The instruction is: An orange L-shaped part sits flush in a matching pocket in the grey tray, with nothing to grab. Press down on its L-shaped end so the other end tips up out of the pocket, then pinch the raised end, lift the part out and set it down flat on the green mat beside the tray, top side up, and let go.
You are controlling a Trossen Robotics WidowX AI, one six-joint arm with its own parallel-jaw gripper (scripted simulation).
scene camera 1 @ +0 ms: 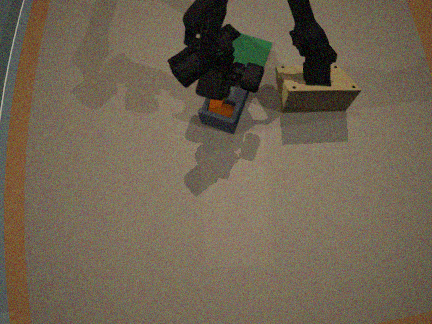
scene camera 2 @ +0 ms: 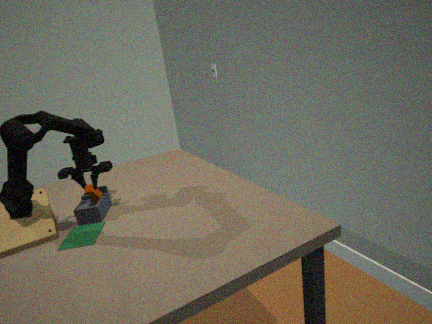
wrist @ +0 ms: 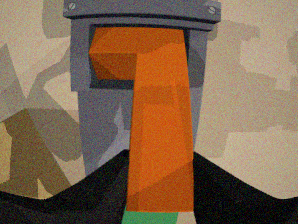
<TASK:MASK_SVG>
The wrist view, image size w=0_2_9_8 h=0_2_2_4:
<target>my gripper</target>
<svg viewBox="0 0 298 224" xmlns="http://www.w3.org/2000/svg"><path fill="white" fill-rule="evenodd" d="M193 151L193 214L196 217L194 221L197 224L298 224L298 197L286 198L286 200L285 198L282 200L282 198L271 197L270 194L253 188L253 186L246 184L245 181L242 183L242 180L239 180L238 177L223 171L223 168L213 164L209 159L205 159L200 153ZM129 149L124 149L124 151L106 161L105 164L102 164L96 171L86 176L85 179L80 180L80 183L72 185L71 188L68 186L68 189L64 189L63 192L57 193L55 196L39 200L39 198L19 196L19 194L16 196L16 194L0 192L0 224L121 224L126 208L126 190L128 190L128 180L126 180L126 177L128 177Z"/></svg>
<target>orange l-shaped part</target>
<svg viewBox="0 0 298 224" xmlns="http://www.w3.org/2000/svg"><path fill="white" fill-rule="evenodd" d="M96 28L92 43L90 43L89 56L94 71L96 71L94 73L96 73L97 80L134 80L128 177L126 177L126 180L128 180L126 212L194 212L192 105L190 105L188 68L186 68L184 34L182 34L181 30L174 30L174 28Z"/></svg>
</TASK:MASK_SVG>
